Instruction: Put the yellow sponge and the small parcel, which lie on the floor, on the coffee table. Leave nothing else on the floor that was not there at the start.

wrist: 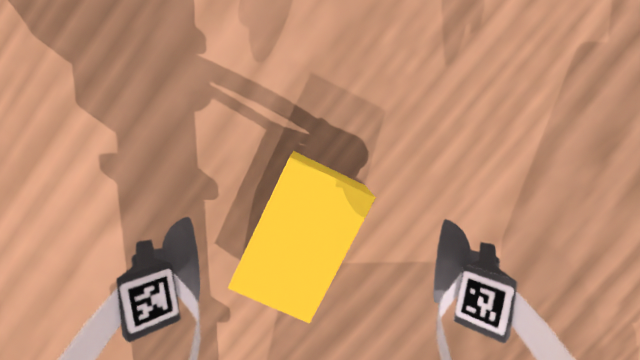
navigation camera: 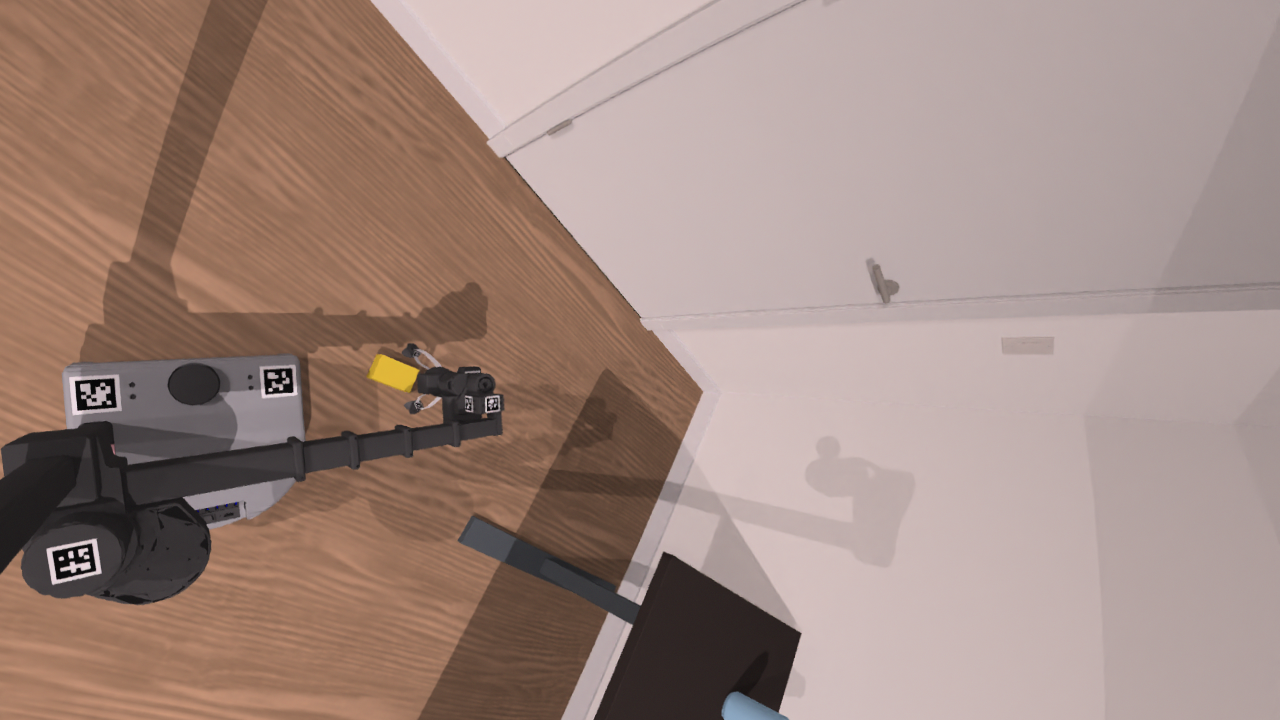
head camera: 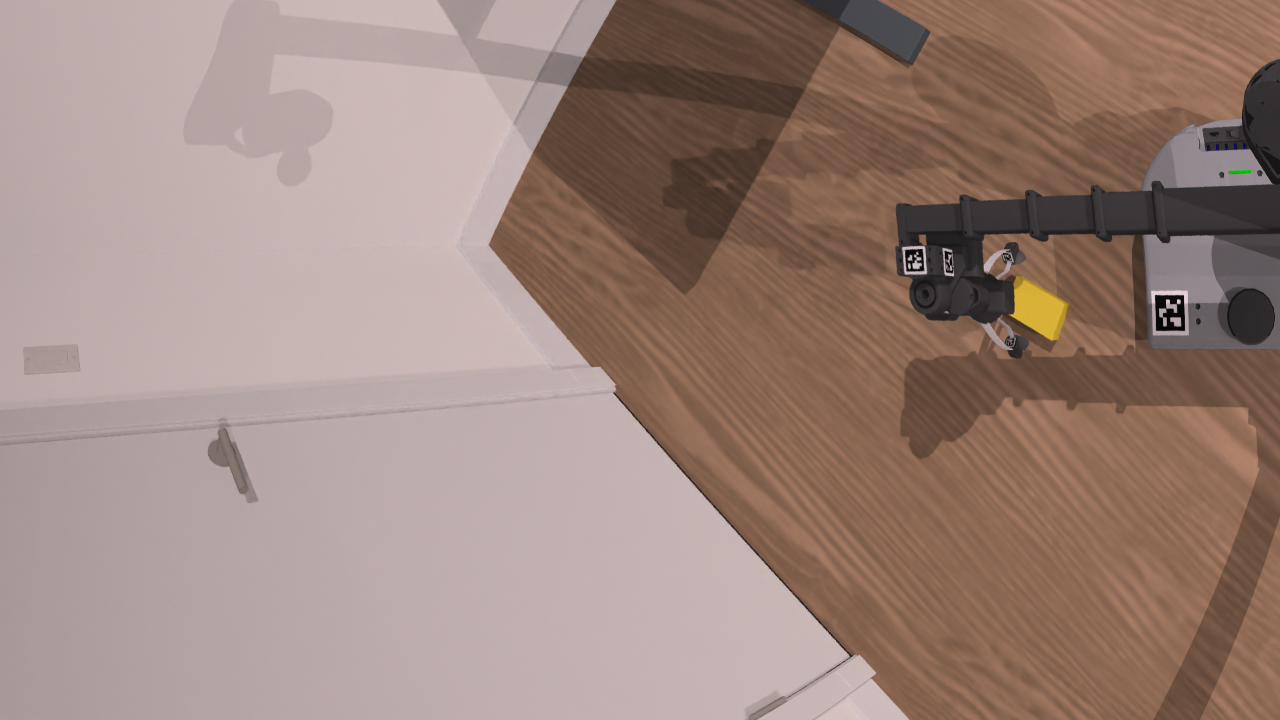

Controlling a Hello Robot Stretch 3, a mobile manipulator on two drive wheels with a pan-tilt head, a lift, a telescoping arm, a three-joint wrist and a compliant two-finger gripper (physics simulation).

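Frame: origin at the robot's base, x ahead, y left, z up, level; centimetres.
Seen in the pictures: gripper, fingertip midpoint: [wrist: 316,246] [navigation camera: 408,378] [head camera: 1019,300]; robot's base, origin of the base link: [navigation camera: 194,382] [head camera: 1247,314].
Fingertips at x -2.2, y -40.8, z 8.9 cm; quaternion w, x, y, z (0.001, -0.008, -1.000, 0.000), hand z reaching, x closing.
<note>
Pixels of each thing's top centre, then the offset from my fingertips to it. "spot": a spot on its surface instead. Level surfaces: height alone.
- yellow sponge, middle of its top: [wrist: 300,244] [head camera: 1034,307] [navigation camera: 396,374] dx +1.1, dy +1.5, dz -4.3 cm
- dark flat top, its level: dz +63.1 cm
- light blue object, surface spot: [navigation camera: 750,707] spot: dx -73.5, dy -40.7, dz +69.3 cm
The yellow sponge [head camera: 1041,308] [navigation camera: 392,372] [wrist: 302,240] is a flat block lying on the wooden floor, between the robot base and the wrist. In the wrist view it lies aslant, its lower part between the fingers and its far end beyond the fingertips, nearer the left finger. My gripper [head camera: 1014,300] [navigation camera: 412,377] [wrist: 316,246] is open above the sponge, with floor showing between the sponge and each finger. The small parcel does not show in these views, and I can make out no coffee table for certain.
The robot base [head camera: 1181,241] [navigation camera: 223,411] stands close to the sponge. A dark grey bar [head camera: 886,31] [navigation camera: 554,570] shows near the wall. A dark flat top [navigation camera: 689,626] bears a light blue object [navigation camera: 750,707]. White walls and a door [head camera: 402,555] [navigation camera: 787,179] bound the floor.
</note>
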